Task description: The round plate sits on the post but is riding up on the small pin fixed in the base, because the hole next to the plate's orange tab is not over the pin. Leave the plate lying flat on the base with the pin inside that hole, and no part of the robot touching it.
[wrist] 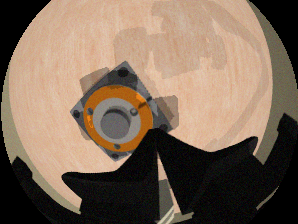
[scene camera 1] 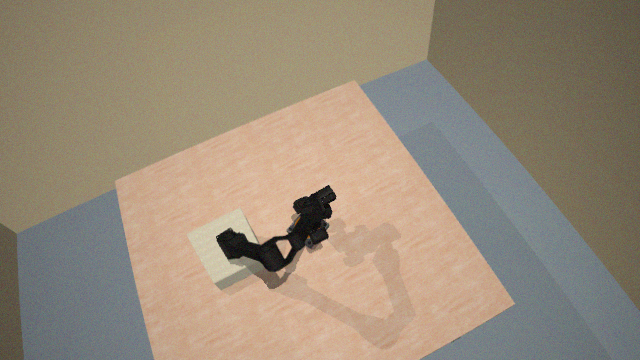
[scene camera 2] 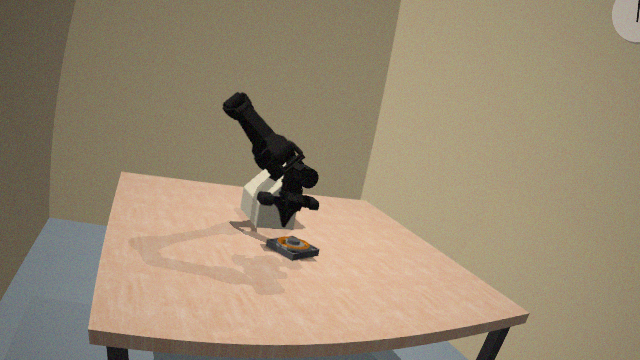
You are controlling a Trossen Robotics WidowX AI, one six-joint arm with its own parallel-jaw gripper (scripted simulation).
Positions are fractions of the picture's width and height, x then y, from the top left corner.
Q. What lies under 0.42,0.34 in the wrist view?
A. A base.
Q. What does my gripper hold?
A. Nothing.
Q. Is my gripper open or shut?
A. Shut.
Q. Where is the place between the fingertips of my gripper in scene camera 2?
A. At 0.44,0.63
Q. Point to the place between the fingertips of my gripper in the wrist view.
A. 0.52,0.60
